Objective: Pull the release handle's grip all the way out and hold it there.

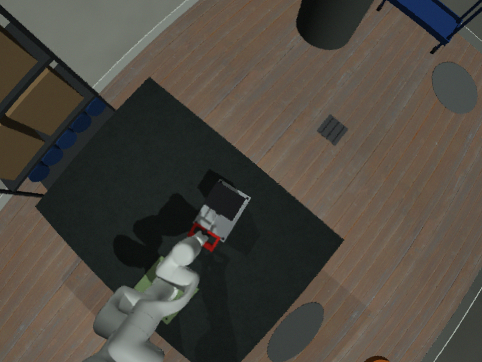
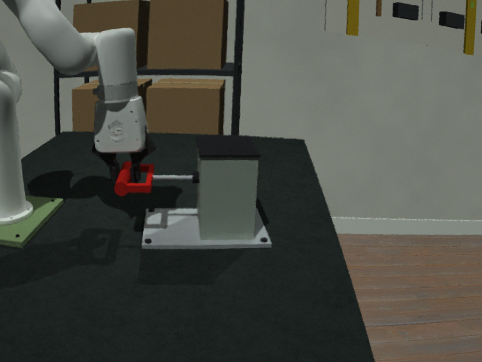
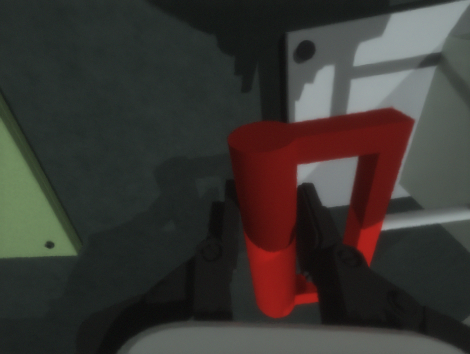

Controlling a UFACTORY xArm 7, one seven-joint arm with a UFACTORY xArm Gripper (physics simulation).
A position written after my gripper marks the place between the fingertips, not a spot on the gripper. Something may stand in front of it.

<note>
I see my gripper (image 2: 126,183) and a light base plate (image 1: 222,226).
The light base plate shows as well in image 3 (image 3: 383,61).
</note>
